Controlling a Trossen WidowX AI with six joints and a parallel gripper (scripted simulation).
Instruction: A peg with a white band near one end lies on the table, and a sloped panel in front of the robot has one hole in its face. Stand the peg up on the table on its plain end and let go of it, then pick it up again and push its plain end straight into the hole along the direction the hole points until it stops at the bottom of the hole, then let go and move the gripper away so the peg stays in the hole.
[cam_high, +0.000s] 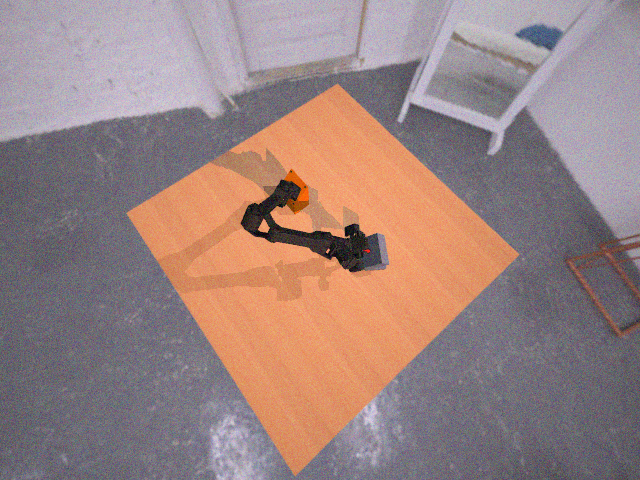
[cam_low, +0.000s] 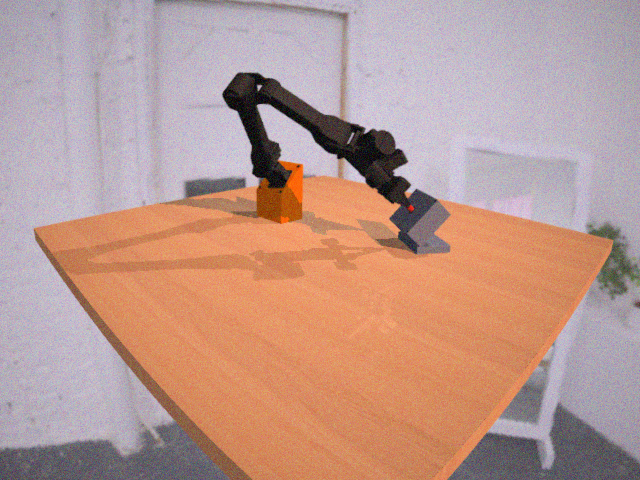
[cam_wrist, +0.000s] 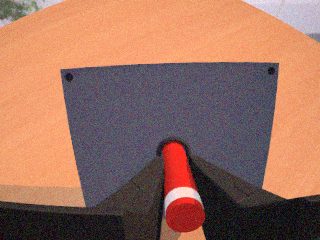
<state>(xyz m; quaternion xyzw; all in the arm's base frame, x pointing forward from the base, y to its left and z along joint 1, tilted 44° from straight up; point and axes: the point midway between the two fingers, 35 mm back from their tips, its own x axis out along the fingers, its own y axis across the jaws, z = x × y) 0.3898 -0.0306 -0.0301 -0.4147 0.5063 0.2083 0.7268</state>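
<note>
The peg is 10 mm behind my gripper tip, 10 mm to the right of it and 10 mm above it. From my gripper tip the other things lie so: sloped panel (20 mm ahead, 20 mm to the left, 30 mm below); then grey foot (30 mm ahead, 40 mm to the left, 100 mm below).
</note>
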